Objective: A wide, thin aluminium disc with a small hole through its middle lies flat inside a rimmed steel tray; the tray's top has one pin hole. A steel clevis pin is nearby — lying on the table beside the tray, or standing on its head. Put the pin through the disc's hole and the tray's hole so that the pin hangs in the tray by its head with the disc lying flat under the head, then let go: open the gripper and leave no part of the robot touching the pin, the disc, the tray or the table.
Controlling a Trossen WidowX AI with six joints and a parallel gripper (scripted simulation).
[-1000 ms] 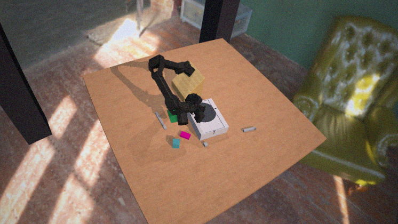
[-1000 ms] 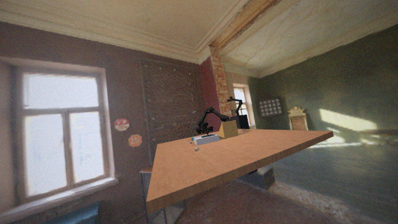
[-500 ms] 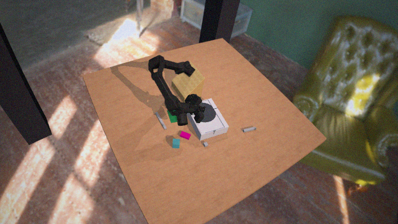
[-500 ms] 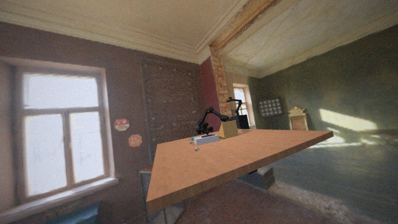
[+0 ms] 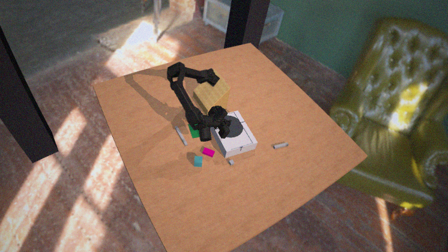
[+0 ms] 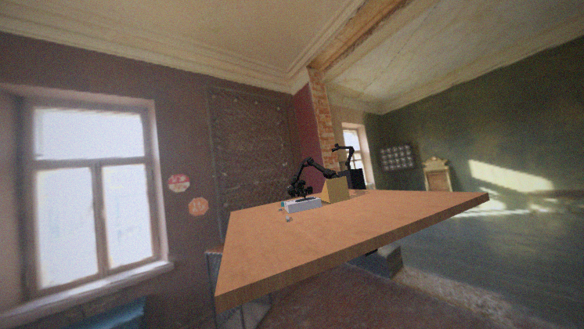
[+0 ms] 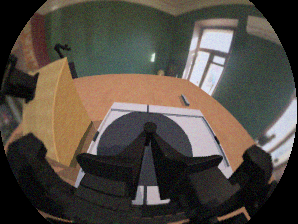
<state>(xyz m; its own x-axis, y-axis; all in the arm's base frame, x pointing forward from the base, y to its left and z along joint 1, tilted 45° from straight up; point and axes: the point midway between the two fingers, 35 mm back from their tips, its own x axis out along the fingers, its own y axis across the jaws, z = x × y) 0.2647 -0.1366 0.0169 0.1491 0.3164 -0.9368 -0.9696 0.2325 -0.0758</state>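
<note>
Right now the dark grey disc is 20 mm below my gripper tip. The rest, counted from my gripper tip: dark clevis pin: 10 mm below; then green tile: 150 mm to the right, 110 mm behind, 80 mm below; then rimmed tray: 40 mm below, 30 mm ahead, 10 mm to the right.
</note>
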